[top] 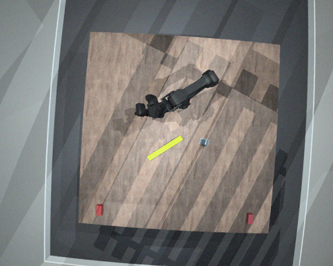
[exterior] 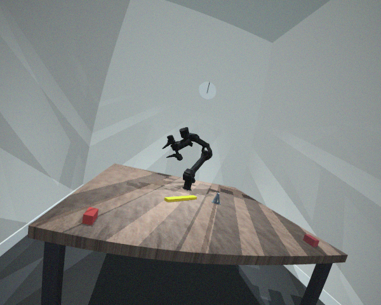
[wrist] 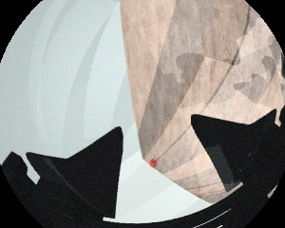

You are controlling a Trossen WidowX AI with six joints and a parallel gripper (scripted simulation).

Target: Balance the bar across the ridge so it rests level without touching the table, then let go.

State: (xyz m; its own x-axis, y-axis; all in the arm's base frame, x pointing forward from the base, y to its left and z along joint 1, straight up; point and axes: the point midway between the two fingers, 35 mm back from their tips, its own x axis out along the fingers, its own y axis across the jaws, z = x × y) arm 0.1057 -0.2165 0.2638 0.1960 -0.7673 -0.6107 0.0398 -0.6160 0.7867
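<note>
The yellow bar is 230 mm below my gripper tip, 190 mm ahead of it and 150 mm to the left of it.
</note>
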